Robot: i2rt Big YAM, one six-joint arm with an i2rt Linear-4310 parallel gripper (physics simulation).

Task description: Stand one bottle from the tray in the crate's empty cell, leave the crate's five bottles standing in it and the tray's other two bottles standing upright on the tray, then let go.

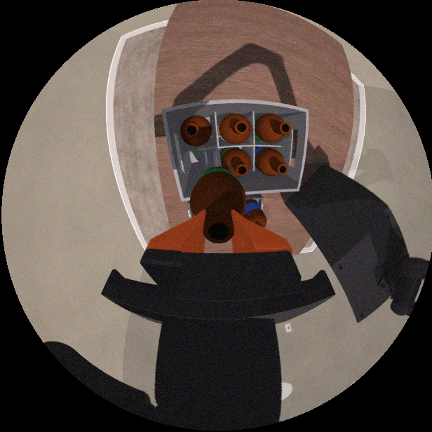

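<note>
My gripper (218, 214) is shut on the neck of a brown bottle with a green label (217, 195). The held bottle is upright, in front of the near side of the grey crate (240, 104), and hides part of its near wall. The crate holds five brown bottles: three in the far row (200, 134) (232, 131) (269, 129) and two in the near row (235, 159) (269, 161). The near-left cell (192, 167) is empty. Behind the held bottle, a small part of the tray (257, 198) shows, with a brown bottle with a blue label (256, 216) on it. The tray's other bottle is hidden.
The crate stands on a brown wooden table (225, 75), with a greyish strip (132, 115) along the left and a white edge around it. A dark arm-like part (350, 235) is at the right. A dark shadow lies across the table beyond the crate.
</note>
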